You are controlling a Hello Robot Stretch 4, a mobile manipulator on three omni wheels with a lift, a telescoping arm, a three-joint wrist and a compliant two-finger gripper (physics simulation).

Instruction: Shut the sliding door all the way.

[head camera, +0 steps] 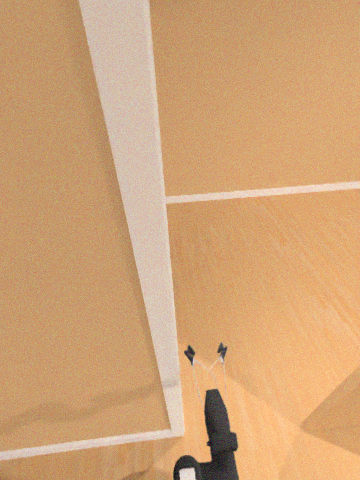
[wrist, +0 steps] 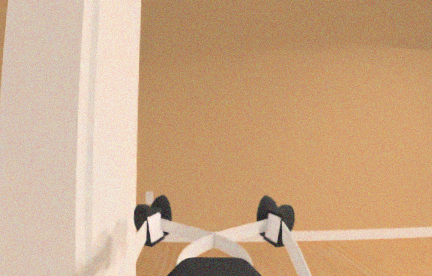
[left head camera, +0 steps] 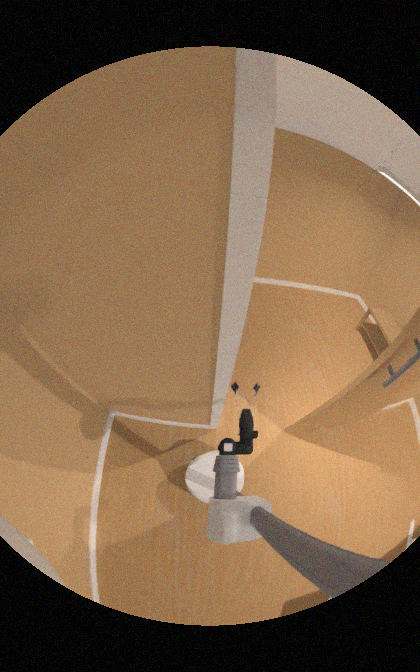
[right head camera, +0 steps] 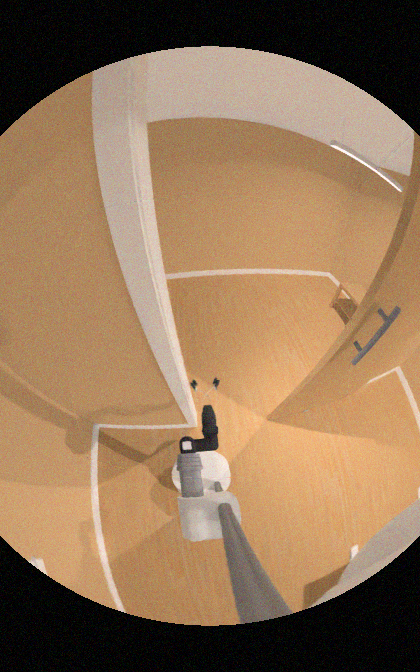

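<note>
The sliding door, a wooden panel, stands at the right; its near edge is well apart from the white door jamb at the left, with a wide gap between. A grey bar handle is on the door's face. My gripper is open and empty, in the doorway close beside the jamb and left of the door. Whether the left finger touches the jamb I cannot tell. The door does not show in the wrist view.
A small wooden table stands beyond the doorway, partly hidden by the door. A tan wall runs left of the jamb. White baseboard lines the far wall.
</note>
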